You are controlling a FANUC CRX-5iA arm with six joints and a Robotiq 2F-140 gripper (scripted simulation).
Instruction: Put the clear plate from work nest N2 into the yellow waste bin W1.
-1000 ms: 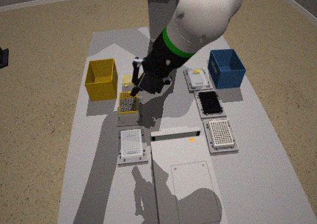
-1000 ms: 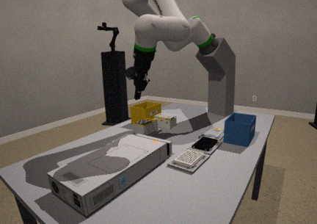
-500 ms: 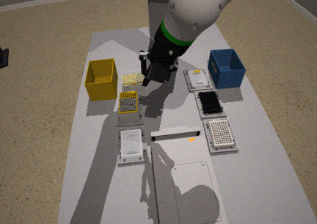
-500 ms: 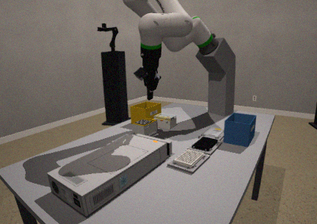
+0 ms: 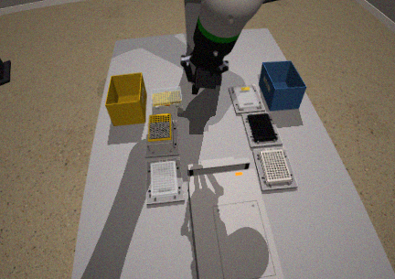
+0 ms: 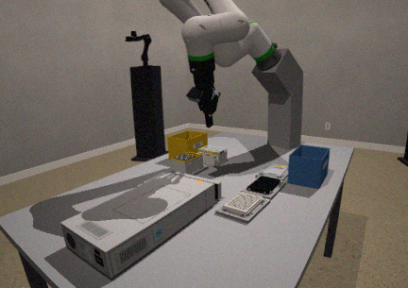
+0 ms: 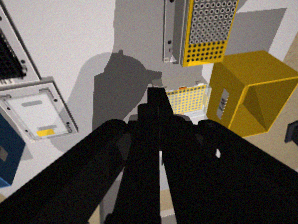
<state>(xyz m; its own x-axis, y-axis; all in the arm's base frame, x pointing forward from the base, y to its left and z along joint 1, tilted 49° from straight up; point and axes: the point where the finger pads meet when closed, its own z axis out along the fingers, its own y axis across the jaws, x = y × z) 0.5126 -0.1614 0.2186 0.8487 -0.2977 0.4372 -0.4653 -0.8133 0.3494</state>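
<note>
Right now my hand is 24 cm above the clear plate, 19 cm to the left of it and 10 cm short of it. Also, from my hand: yellow-topped tip rack (20 cm below, 12 cm to the right, 7 cm behind); then black plate (24 cm below, 23 cm to the left, 8 cm ahead); then nest N2 (25 cm below, 19 cm to the right, 10 cm ahead).
</note>
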